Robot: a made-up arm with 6 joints. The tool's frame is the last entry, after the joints. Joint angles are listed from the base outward.
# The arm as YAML. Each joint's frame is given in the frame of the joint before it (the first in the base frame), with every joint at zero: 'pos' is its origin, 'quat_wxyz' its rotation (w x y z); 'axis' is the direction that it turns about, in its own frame. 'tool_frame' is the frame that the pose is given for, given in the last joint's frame.
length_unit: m
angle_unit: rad
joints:
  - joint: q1
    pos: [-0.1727, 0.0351, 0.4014]
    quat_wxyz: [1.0, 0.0, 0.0, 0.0]
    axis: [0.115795, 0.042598, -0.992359]
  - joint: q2
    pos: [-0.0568, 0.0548, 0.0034]
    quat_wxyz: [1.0, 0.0, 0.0, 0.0]
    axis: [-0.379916, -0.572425, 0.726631]
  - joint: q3
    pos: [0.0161, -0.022, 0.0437]
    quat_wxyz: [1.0, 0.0, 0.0, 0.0]
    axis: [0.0, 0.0, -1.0]
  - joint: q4
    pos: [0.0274, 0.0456, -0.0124]
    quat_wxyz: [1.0, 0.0, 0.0, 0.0]
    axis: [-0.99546, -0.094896, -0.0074]
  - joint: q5
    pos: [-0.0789, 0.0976, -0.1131]
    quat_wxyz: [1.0, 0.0, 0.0, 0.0]
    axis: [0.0, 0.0, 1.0]
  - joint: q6
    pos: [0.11, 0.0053, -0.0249]
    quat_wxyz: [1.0, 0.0, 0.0, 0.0]
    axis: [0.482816, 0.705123, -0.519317]
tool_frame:
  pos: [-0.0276, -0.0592, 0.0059]
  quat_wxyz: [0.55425, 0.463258, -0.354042, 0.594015]
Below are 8 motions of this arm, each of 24 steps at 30 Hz.
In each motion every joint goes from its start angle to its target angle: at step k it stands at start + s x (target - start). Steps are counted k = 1, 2, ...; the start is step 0. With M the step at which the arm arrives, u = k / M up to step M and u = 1 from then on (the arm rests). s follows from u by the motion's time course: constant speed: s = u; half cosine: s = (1 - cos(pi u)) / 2; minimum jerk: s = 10 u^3 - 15 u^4 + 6 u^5.
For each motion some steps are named. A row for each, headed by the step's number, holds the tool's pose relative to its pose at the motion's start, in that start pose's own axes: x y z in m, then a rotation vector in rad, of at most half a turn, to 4 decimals.
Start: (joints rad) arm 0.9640 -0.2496 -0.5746 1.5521 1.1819 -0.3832
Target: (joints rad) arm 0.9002 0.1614 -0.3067 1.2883 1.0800 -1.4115
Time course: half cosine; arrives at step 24
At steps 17, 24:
17: 0.0100 -0.0130 0.0393 0.1188 0.6456 0.5092
24: 0.0153 -0.0150 0.0480 0.1620 0.8140 0.6206

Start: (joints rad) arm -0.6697 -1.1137 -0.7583 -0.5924 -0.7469 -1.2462
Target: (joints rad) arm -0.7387 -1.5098 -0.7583 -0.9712 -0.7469 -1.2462
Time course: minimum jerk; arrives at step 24
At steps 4, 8, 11, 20, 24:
4: 0.0020 -0.0006 -0.0007 -0.0099 -0.0170 -0.0129
8: 0.0118 -0.0043 -0.0035 -0.0602 -0.1001 -0.0756
11: 0.0237 -0.0103 -0.0056 -0.1246 -0.2005 -0.1498
20: 0.0514 -0.0320 -0.0037 -0.3059 -0.4520 -0.3272
24: 0.0531 -0.0337 -0.0032 -0.3186 -0.4682 -0.3382

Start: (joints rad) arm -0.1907 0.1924 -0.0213 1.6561 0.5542 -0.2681
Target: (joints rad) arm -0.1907 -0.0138 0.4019 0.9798 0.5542 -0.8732
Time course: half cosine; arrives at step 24
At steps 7, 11, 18, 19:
7: 0.0178 -0.0080 -0.0145 0.0226 -0.1126 0.1111
11: 0.0410 -0.0173 -0.0261 0.0130 -0.2472 0.2363
18: 0.0788 -0.0343 -0.0296 -0.0948 -0.4592 0.4090
19: 0.0820 -0.0361 -0.0288 -0.1118 -0.4784 0.4224

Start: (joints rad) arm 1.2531 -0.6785 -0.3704 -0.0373 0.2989 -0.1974
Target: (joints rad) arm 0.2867 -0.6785 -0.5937 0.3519 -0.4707 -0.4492
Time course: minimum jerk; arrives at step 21
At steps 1, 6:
1: -0.0001 0.0002 0.0000 0.0006 0.0007 -0.0002
6: -0.0122 0.0345 0.0073 0.0845 0.1111 -0.0248

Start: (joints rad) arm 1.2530 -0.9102 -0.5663 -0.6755 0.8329 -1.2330
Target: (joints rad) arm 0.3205 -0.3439 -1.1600 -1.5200 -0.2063 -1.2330
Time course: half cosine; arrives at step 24
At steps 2, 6, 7, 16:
2: 0.0055 0.0005 -0.0030 -0.0052 -0.0214 -0.0037
6: 0.0493 0.0072 -0.0211 -0.0408 -0.1934 -0.0493
7: 0.0667 0.0107 -0.0257 -0.0515 -0.2625 -0.0749
16: 0.2580 0.0687 0.0258 0.0795 -1.0896 -0.6506

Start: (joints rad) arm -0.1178 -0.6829 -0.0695 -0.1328 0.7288 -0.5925
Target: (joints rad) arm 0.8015 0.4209 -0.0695 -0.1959 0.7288 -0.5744
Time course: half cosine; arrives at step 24
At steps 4, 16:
4: -0.0003 -0.0073 0.0031 -0.0013 0.0379 0.0223
16: -0.0185 -0.0634 0.0508 0.0347 0.4574 0.1075

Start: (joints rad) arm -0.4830 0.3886 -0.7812 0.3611 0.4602 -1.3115
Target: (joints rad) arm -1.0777 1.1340 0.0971 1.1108 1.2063 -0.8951
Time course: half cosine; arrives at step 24
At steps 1, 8, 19, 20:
1: -0.0001 0.0002 -0.0004 0.0058 -0.0007 0.0017
8: -0.0058 0.0180 -0.0220 0.3394 -0.0249 0.0688
19: -0.0416 0.0830 -0.0149 1.1048 0.0577 -0.0800
20: -0.0436 0.0863 -0.0115 1.1368 0.0677 -0.1024

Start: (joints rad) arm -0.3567 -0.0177 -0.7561 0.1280 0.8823 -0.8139
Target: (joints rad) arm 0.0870 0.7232 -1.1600 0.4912 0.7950 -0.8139
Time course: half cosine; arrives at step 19
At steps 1, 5, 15, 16, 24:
1: -0.0002 0.0006 -0.0005 0.0062 0.0010 -0.0009
5: -0.0051 0.0158 -0.0112 0.1460 0.0229 -0.0214
15: -0.0205 0.1117 -0.0278 0.8110 0.0788 -0.1109
16: -0.0207 0.1180 -0.0269 0.8516 0.0791 -0.1140
24: -0.0208 0.1264 -0.0254 0.9056 0.0790 -0.1172

